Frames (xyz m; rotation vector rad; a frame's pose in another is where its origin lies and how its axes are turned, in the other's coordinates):
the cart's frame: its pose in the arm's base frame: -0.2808 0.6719 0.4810 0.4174 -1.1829 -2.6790
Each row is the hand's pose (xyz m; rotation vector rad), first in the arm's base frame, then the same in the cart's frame.
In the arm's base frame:
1: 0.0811 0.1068 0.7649 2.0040 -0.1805 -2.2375
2: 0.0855 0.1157 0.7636 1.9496 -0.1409 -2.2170
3: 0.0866 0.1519 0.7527 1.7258 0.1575 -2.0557
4: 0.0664 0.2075 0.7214 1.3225 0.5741 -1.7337
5: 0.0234 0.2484 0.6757 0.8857 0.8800 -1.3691
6: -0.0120 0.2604 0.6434 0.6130 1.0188 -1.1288
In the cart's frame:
1: -0.2362 0.6069 -0.3268 -0.4085 1.1097 -0.5689
2: -0.2426 0.6003 -0.3229 -0.4461 1.1181 -0.5151
3: -0.2517 0.5681 -0.3052 -0.7025 1.2073 -0.2677
4: -0.2424 0.5067 -0.2802 -1.1269 1.3005 0.1818
5: -0.2049 0.4432 -0.2673 -1.5229 1.3008 0.6850
6: -0.1689 0.4092 -0.2682 -1.7437 1.2526 1.0158

